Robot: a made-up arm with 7 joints.
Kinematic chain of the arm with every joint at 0, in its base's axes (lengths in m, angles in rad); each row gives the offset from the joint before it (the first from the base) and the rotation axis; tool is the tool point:
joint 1: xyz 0 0 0.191 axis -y
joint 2: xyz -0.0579 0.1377 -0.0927 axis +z
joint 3: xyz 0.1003 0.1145 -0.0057 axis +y
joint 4: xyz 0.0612 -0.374 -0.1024 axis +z
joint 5: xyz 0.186 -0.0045 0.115 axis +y
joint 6: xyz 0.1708 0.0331 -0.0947 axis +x
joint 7: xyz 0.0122 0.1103 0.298 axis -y
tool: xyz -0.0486 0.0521 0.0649
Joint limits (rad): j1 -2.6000..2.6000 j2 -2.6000..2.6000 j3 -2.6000..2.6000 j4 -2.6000..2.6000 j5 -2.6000..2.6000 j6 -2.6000..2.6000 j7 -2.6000..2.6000
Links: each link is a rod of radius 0.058 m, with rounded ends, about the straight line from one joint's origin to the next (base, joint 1, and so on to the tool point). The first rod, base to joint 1, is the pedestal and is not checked.
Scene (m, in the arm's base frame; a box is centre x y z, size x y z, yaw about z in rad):
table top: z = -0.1
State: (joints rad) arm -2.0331 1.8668 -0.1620 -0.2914 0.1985 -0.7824 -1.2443
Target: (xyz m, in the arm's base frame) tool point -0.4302 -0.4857 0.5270
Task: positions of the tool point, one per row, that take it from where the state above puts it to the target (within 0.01 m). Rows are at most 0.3 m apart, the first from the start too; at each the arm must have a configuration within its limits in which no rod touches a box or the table.
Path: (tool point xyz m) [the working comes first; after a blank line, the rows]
Joints at the target: -2.6000 -0.5665 0.4626 -1.1204 0.7351 -0.9698 -1.4115
Straight joint move there: touches the table top.

1: -0.0463 0.8231 0.3129
2: -0.2543 0.7713 0.2966
3: -0.4412 0.6785 0.2146
4: -0.5978 0.5181 0.1627
5: -0.7033 0.3071 0.1514
6: -0.7420 0.0710 0.1864
7: -0.7062 -0.1601 0.2666
8: -0.5981 -0.3549 0.3846
9: -0.4302 -0.4857 0.5270

